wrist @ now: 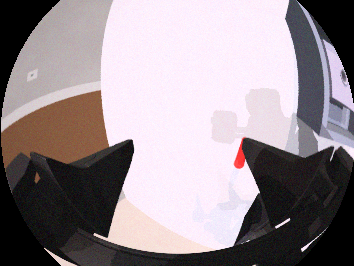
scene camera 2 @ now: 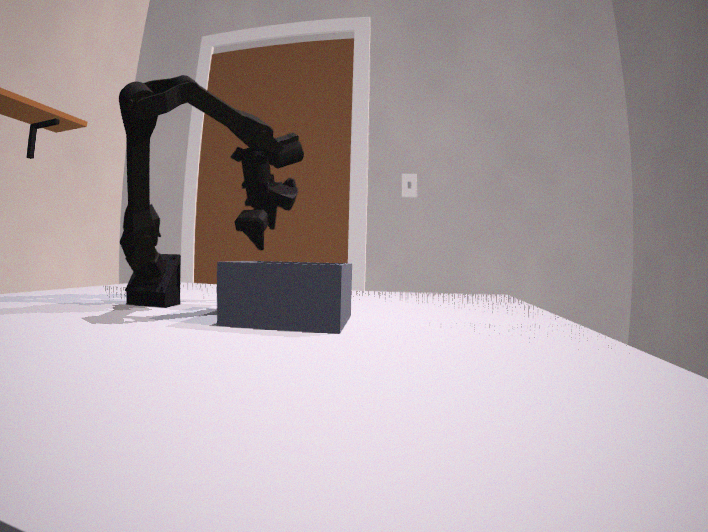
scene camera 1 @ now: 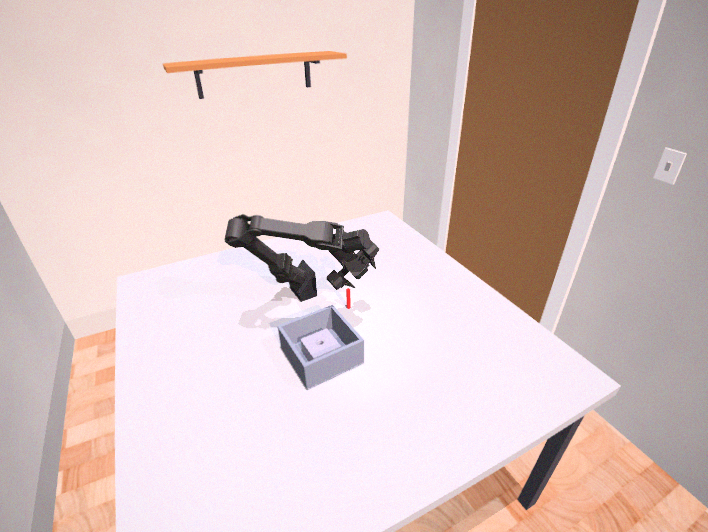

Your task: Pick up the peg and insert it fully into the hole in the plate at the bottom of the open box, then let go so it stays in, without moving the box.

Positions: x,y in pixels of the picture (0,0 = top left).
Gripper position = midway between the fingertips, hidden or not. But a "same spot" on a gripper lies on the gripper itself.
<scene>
My gripper shows in the wrist view, in scene camera 2 (267,239) and in scene camera 1. One and the same spot on my gripper: (wrist: 85,192) is (scene camera 1: 368,258).
</scene>
